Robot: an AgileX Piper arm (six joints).
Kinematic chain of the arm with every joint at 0, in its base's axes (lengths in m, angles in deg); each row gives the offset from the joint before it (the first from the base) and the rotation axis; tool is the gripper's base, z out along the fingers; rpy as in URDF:
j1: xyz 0 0 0.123 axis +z
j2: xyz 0 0 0 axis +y
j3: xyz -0.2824 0 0.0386 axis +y
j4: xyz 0.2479 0 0.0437 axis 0.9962 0 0.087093
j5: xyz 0 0 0 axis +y
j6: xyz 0.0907 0 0.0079 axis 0.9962 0 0.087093
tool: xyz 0 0 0 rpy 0 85.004 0
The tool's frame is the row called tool.
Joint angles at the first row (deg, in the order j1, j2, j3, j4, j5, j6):
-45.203 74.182 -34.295 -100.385 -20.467 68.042
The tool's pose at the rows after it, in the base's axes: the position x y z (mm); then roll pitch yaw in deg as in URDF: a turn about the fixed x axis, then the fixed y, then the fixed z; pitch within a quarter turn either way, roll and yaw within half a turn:
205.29 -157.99 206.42 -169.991 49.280 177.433
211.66 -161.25 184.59 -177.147 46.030 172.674
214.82 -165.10 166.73 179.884 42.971 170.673
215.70 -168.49 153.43 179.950 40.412 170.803
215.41 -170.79 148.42 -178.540 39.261 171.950
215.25 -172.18 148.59 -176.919 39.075 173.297
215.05 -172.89 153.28 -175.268 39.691 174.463
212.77 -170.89 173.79 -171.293 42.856 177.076
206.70 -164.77 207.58 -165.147 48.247 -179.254
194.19 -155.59 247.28 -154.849 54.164 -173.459
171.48 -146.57 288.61 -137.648 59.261 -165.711
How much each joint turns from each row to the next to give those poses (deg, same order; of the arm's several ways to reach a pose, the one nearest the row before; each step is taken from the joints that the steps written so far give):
-0.001 5.784 -1.086 -0.136 -2.124 4.828
0.002 5.210 -0.355 -0.235 -1.565 1.146
-0.101 4.098 -0.278 0.003 -0.002 -0.257
0.000 2.829 -0.103 -0.001 1.230 -1.162
0.000 1.008 -0.031 0.120 1.273 -1.370
0.001 -0.002 -0.090 0.095 0.758 -1.107
-0.002 -0.902 -0.127 0.005 0.433 -0.506
0.000 -4.323 0.000 -0.110 0.140 0.004
0.000 -7.255 0.001 -0.098 0.000 1.153
0.001 -8.934 -0.002 0.000 1.656 1.541
0.000 -10.028 0.107 -0.001 6.515 1.891

